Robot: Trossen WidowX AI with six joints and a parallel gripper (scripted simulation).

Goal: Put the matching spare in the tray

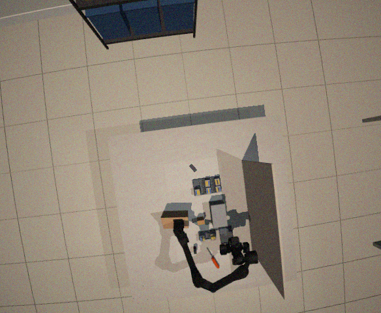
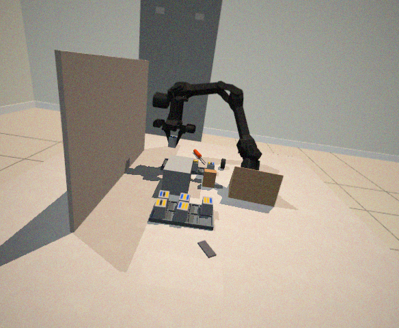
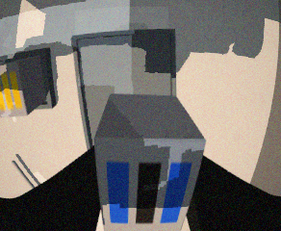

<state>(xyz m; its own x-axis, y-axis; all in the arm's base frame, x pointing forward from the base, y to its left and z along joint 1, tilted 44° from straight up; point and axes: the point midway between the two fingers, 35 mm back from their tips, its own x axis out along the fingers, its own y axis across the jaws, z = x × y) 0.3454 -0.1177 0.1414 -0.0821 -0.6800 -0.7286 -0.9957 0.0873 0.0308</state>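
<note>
Right now my gripper tip is 10 mm past the grey rimmed tray and 110 mm above it. The rest, counted from my gripper tip: grey spare block: 20 mm above; mounted unit: 60 mm behind, 190 mm to the left, 60 mm below; small orange box: 190 mm behind, 140 mm to the left, 80 mm below.
</note>
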